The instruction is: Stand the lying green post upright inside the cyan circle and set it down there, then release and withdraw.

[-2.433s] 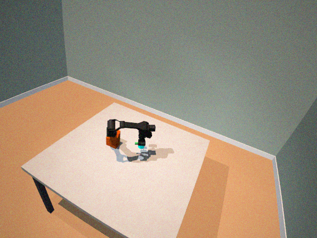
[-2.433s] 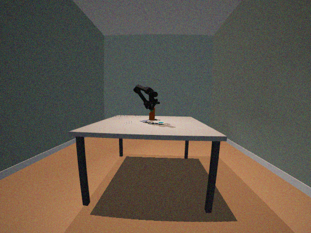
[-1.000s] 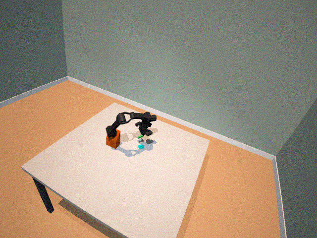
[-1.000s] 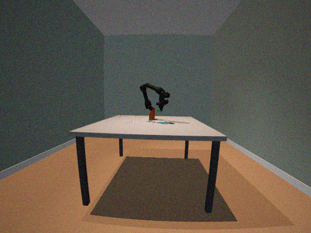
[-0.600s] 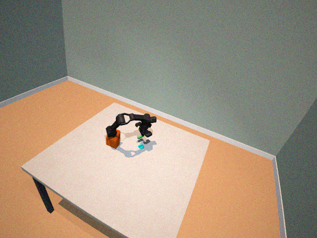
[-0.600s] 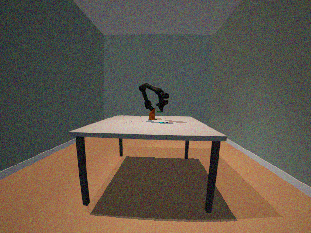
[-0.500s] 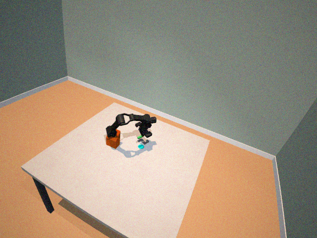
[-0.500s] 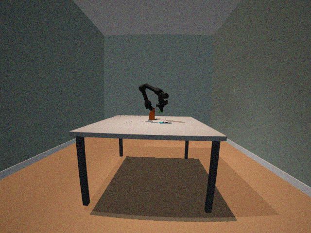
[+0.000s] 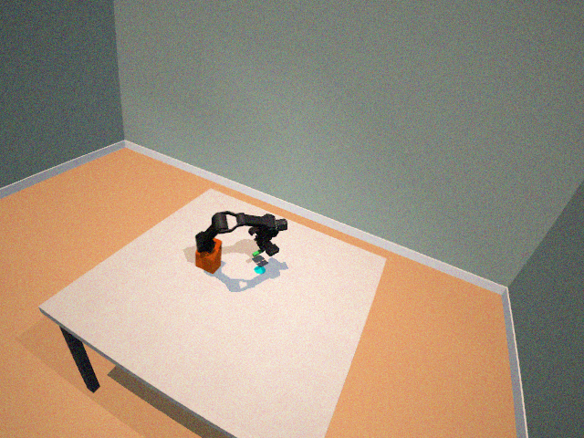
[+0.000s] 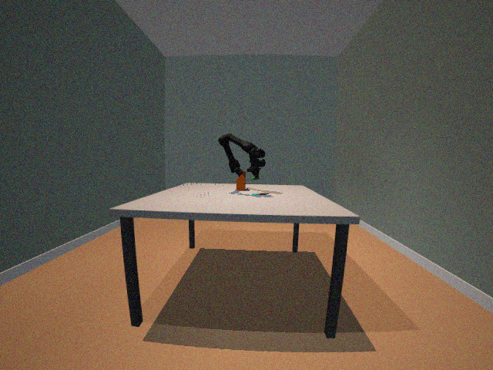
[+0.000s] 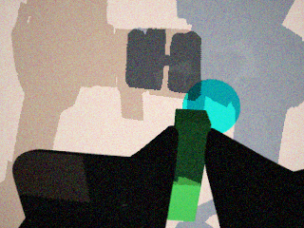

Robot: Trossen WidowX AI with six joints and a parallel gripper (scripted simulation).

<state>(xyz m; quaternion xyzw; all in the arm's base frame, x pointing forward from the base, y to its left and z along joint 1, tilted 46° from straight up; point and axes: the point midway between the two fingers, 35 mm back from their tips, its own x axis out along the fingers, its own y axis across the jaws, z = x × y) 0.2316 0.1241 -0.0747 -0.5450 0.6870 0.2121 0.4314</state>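
Now: gripper tip 1 cm short of the cyan circle, 1 cm to the left of it and 13 cm above it. The rest, counted from my gripper tip: green post: 1 cm behind, 2 cm to the right.
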